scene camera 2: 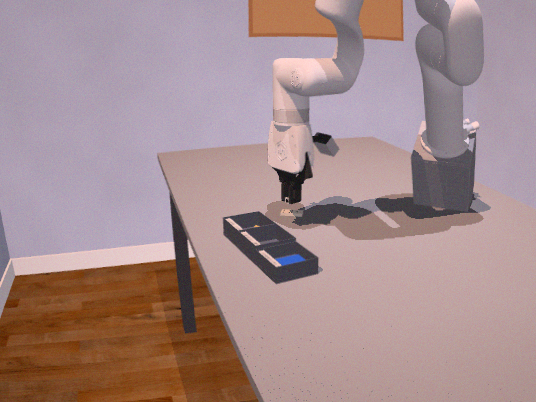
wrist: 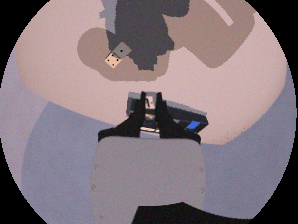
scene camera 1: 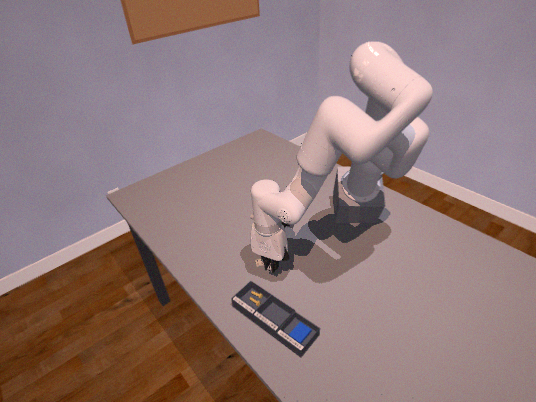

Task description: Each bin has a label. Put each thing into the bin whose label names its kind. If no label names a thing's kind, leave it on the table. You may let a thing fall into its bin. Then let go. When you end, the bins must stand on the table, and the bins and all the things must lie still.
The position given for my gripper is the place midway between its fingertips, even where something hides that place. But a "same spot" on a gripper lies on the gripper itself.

my gripper: scene camera 2; wrist 150,98; scene camera 1
same spot on my gripper: (scene camera 1: 267,261) = (scene camera 2: 286,185)
